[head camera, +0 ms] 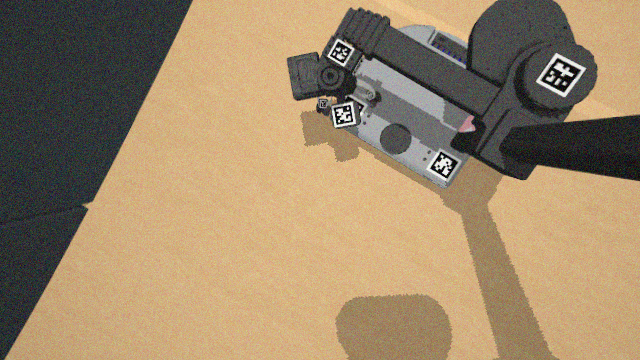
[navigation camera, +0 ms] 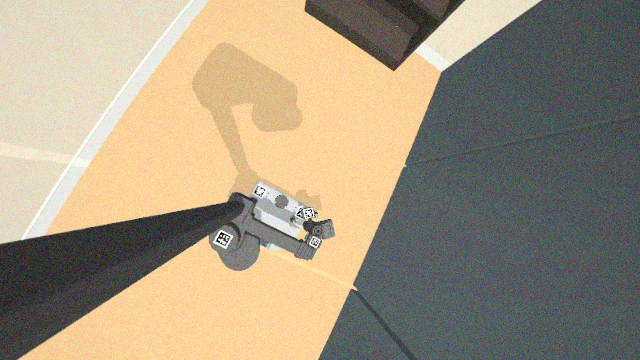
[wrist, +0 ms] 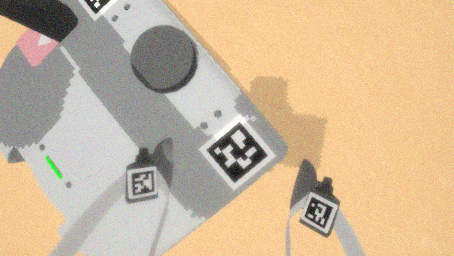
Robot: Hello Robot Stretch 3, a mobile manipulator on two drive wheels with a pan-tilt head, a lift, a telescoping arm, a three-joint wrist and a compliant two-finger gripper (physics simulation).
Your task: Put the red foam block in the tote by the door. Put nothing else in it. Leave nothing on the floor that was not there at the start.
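Pixels of known places: robot's base at its link origin: (head camera: 395,137) (navigation camera: 280,201).
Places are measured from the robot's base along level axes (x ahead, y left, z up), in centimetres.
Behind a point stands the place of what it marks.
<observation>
My gripper (head camera: 346,102) @(x -0.6, y -13.3, z 21.5 cm) (navigation camera: 304,216) @(x -0.6, y -13.3, z 21.5 cm) (wrist: 234,166) @(x -0.6, y -13.3, z 21.5 cm) is open, with its two fingertips well apart and no object between them. In the wrist view it hangs over the corner of my own base, with one fingertip over the grey base top and the other over the wooden floor. The red foam block does not show in the head, navigation or wrist view. The tote and the door do not show in them either. A small pink patch (head camera: 467,124) @(x -10.9, y 12.3, z 16.1 cm) (wrist: 36,47) is on my base beside the mast.
A large dark flat surface (head camera: 75,100) @(x 31.6, y -68.1, z 27.1 cm) (navigation camera: 500,200) @(x 38.8, y -68.0, z 72.6 cm) lies beyond the gripper side of my base, with a strip of wooden floor (head camera: 200,225) @(x 52.1, y -35.4, z 0.0 cm) (navigation camera: 350,125) @(x 69.0, y -17.2, z 0.1 cm) between. A dark brown shelf unit (navigation camera: 350,36) @(x 126.9, y 14.3, z 4.1 cm) stands at the top of the navigation view. A pale wall (navigation camera: 65,65) @(x 7.4, y 105.0, z 36.1 cm) runs along the left.
</observation>
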